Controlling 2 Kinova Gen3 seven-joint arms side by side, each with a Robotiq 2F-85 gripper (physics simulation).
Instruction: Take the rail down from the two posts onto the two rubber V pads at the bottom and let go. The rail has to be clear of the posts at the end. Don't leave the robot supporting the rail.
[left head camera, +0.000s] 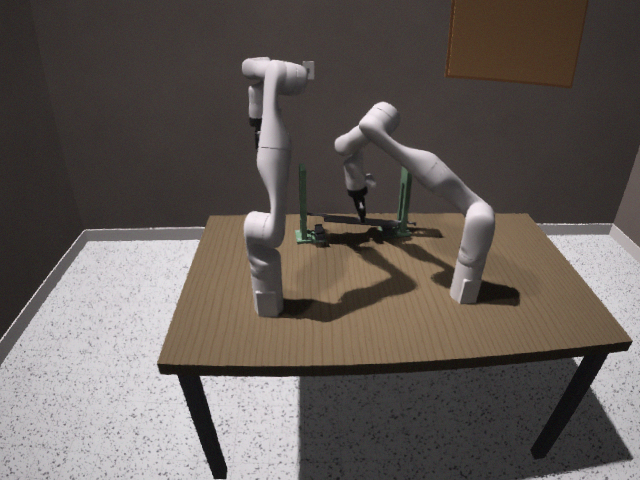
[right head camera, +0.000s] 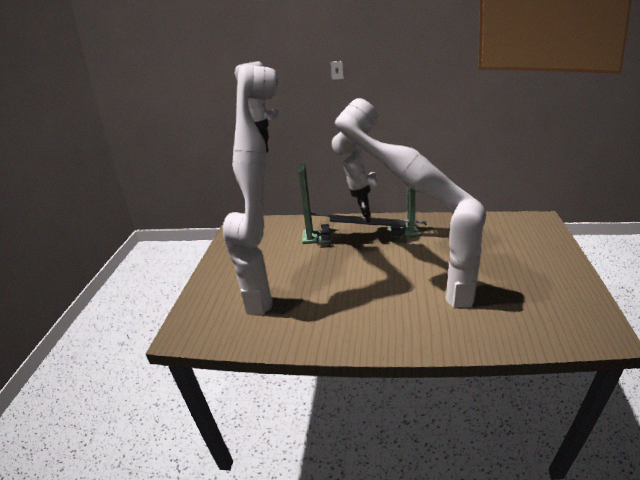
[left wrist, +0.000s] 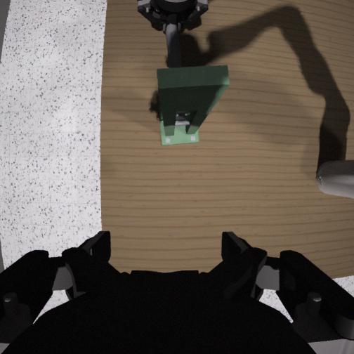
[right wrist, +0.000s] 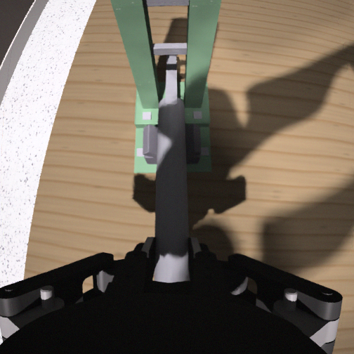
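Note:
The dark grey rail is low between the posts, its left end a little higher than its right. My right gripper is shut on it near mid-length. Its thin right end reaches between the uprights of the right green post, above the dark V pad; contact is unclear. The thin left end reaches the left green post, near the left V pad. My left gripper is open and empty, high left of the left post.
The posts stand near the far edge of the wooden table. Grey rungs cross the right post's slot. The right arm reaches over in front of the right post. The left arm rises to the left of the left post.

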